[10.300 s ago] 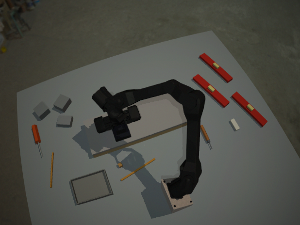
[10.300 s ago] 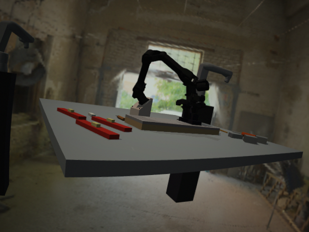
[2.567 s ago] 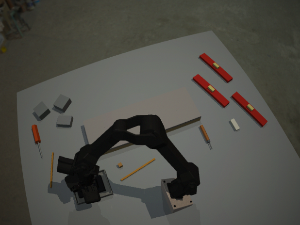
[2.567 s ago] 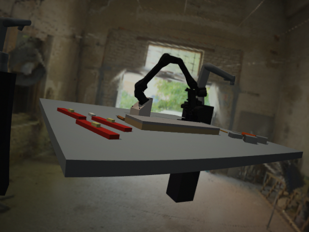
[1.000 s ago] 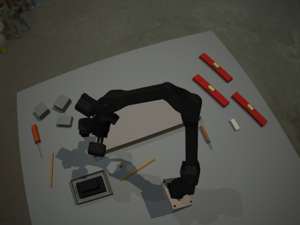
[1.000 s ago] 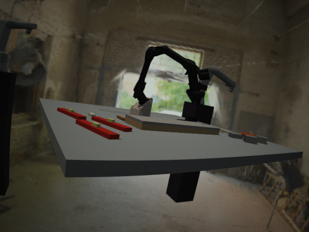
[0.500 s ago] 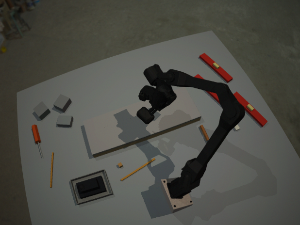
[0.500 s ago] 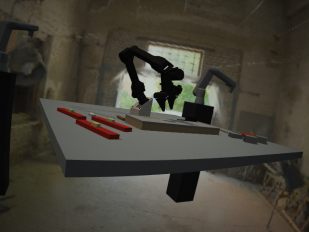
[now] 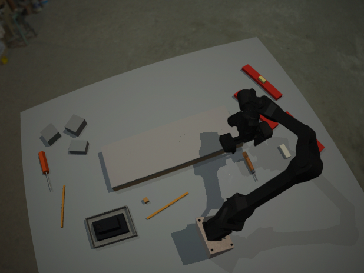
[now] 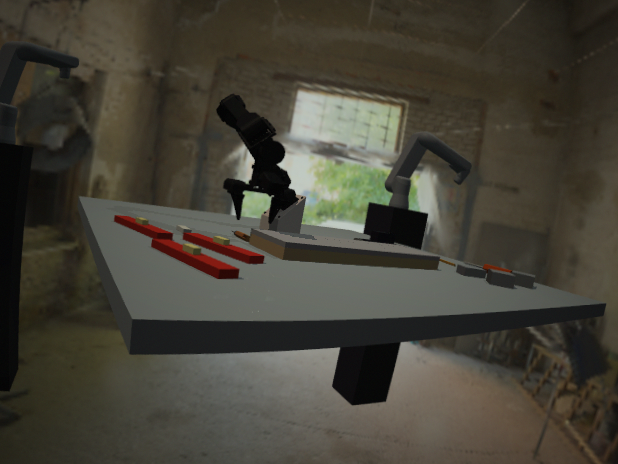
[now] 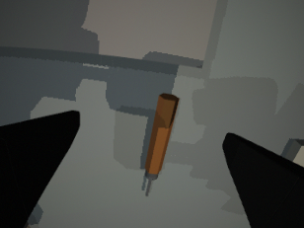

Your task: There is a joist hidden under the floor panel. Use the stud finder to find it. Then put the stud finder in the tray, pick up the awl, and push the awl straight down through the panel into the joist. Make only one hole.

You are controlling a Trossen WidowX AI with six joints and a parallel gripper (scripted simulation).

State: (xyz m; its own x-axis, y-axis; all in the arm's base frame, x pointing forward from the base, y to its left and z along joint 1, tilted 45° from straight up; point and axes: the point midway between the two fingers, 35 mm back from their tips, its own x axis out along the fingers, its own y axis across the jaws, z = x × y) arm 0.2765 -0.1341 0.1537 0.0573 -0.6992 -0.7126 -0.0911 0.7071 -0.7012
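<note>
My gripper tip is now 7 cm past the awl, 2 cm to the left of it and 5 cm above it. From my gripper tip the other things lie so: grey tray (16 cm behind, 53 cm to the left, 4 cm below); then small white block (3 cm behind, 18 cm to the right, 5 cm below); then small cube (8 cm behind, 39 cm to the left, 5 cm below).
</note>
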